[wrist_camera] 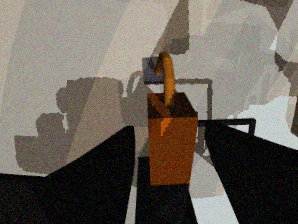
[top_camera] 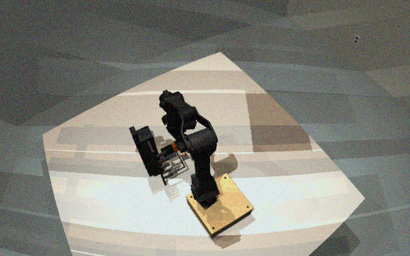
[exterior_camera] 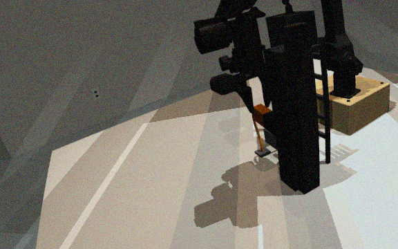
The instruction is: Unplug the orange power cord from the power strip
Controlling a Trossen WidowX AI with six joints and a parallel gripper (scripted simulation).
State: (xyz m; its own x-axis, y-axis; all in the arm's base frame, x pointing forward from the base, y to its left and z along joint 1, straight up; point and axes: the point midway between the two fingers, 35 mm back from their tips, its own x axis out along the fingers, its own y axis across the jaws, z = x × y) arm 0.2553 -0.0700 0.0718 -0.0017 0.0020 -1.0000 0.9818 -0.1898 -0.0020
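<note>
Now: the orange plug 30 mm to the left of my gripper tip. Also, from my gripper tip: tall black tower: 160 mm to the left, 40 mm above, 30 mm ahead.
</note>
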